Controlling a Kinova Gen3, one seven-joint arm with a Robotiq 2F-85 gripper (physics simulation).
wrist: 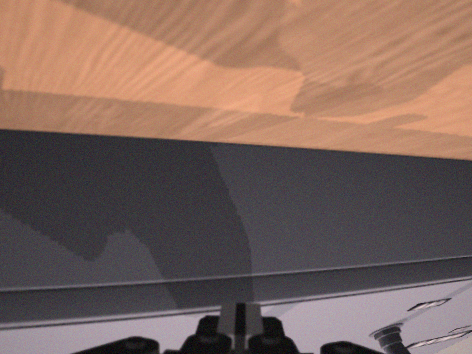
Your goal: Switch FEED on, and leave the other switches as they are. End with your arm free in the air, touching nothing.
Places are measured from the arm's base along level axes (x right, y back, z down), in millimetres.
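Pixels of known places: gripper, fingertip midpoint: (pixel 240 329).
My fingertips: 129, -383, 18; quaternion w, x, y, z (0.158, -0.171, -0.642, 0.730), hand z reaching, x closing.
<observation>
Behind a point stands the place of what it marks, as x, y, z.
My gripper (pixel 240 329) @[129, -383, 18] is shut, with nothing between its fingers, at the bottom middle of the wrist view. Its tips show in front of the light switch panel (pixel 320 325) @[68, -419, 7], close to the panel's dark border; whether they touch it I cannot tell. One dark switch lever (pixel 391 339) @[1, -440, -13] shows in part at the bottom right, cut off by the frame's edge. The labels near it are seen at too steep a slant to read, so I cannot tell which switch it is. No switch that I can identify as FEED shows, and its position cannot be seen.
The dark grey side of the switch box (pixel 350 200) @[76, -383, 65] spans the middle of the view, with a raised border (pixel 100 299) @[178, -383, 33] along the light panel. A wooden table top (pixel 150 65) @[179, -319, 87] lies beyond it, at the top of the view. Shadows fall across both.
</observation>
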